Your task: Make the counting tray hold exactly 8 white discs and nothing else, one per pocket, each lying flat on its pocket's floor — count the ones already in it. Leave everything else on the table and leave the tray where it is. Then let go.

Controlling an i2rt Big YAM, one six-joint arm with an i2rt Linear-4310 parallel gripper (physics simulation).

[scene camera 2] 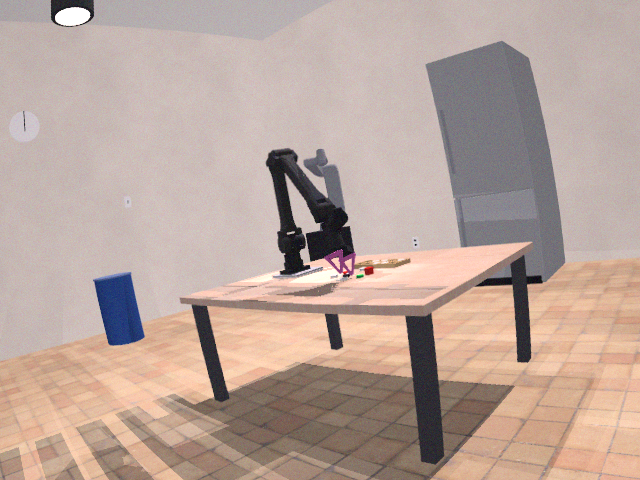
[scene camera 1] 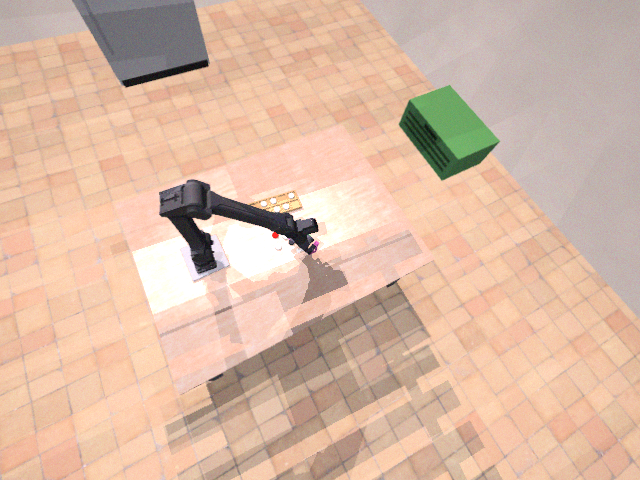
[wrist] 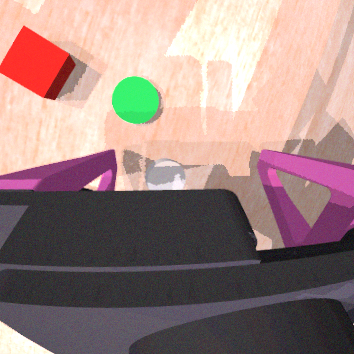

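The wooden counting tray (scene camera 1: 297,202) (scene camera 2: 397,265) lies beyond the arm; several white discs show in its pockets, and the arm hides its left part. My gripper (scene camera 1: 313,247) (scene camera 2: 344,261) (wrist: 190,157) is open and empty, its magenta fingers low over the table. A white disc (wrist: 165,174), partly shaded, lies between the fingertips in the wrist view, nearer the left one; the gripper body cuts off its lower edge. Another loose white disc (scene camera 1: 278,247) lies left of the gripper in scene camera 1.
A green disc (wrist: 135,100) (scene camera 2: 360,275) and a red cube (wrist: 36,63) (scene camera 2: 368,270) lie beyond the fingers in the wrist view. A round red piece (scene camera 1: 275,235) and a dark disc (scene camera 1: 291,241) lie between the gripper and the arm base.
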